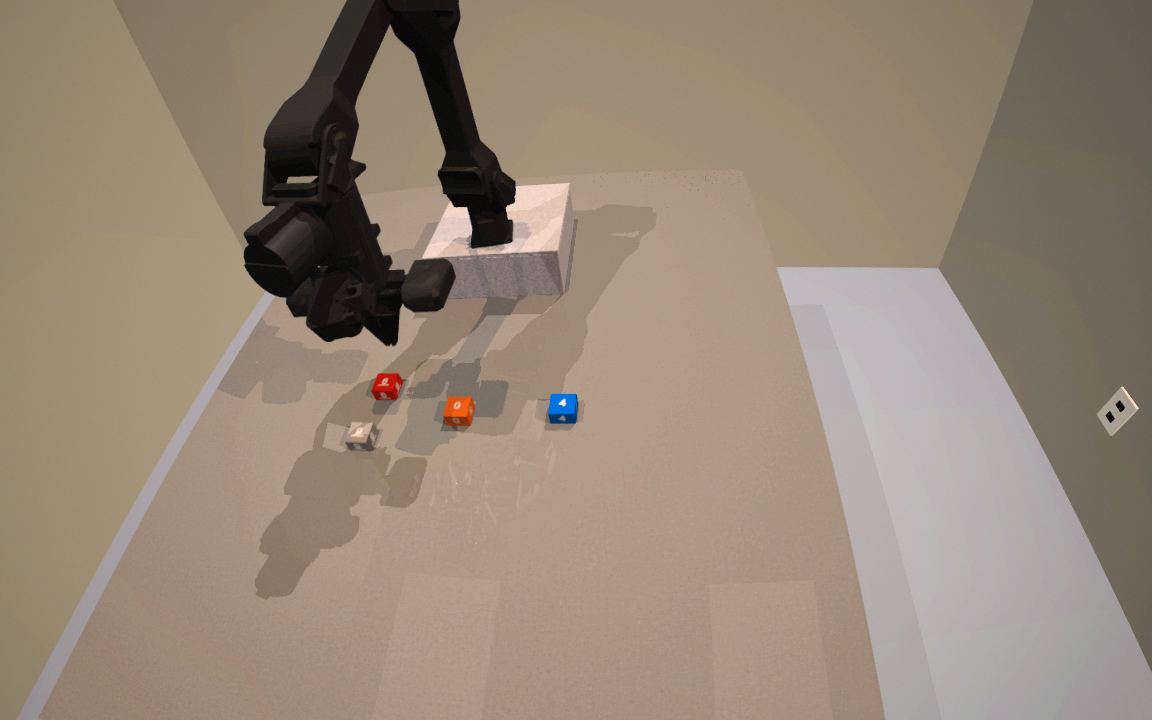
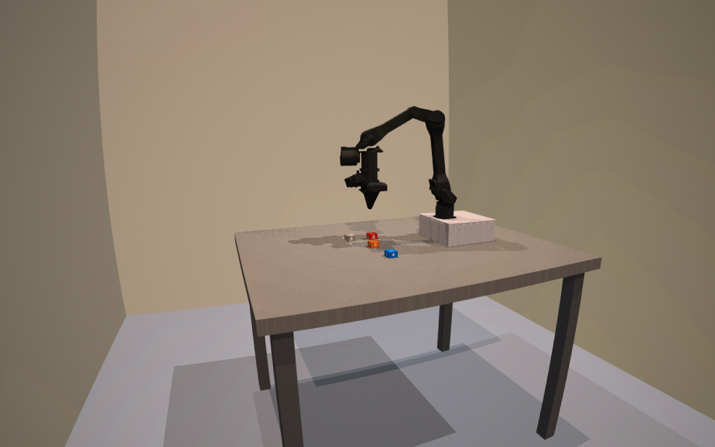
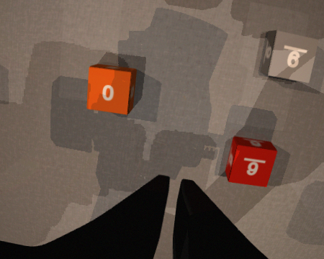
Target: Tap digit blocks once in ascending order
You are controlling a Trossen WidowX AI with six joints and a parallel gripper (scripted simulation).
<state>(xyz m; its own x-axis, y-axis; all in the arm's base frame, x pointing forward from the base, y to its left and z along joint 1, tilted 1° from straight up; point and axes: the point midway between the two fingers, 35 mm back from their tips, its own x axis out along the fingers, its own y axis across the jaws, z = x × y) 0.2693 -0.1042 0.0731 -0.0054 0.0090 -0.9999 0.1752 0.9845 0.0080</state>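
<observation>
The red block lies 12 cm below my gripper tip, 6 cm to the right of it and 4 cm behind it. The rest, counted from my gripper tip: blue block 19 cm to the left, 12 cm below, 3 cm ahead; grey block 12 cm below, 8 cm to the right, 4 cm ahead; orange block 12 cm below, 5 cm to the left, 2 cm ahead.
</observation>
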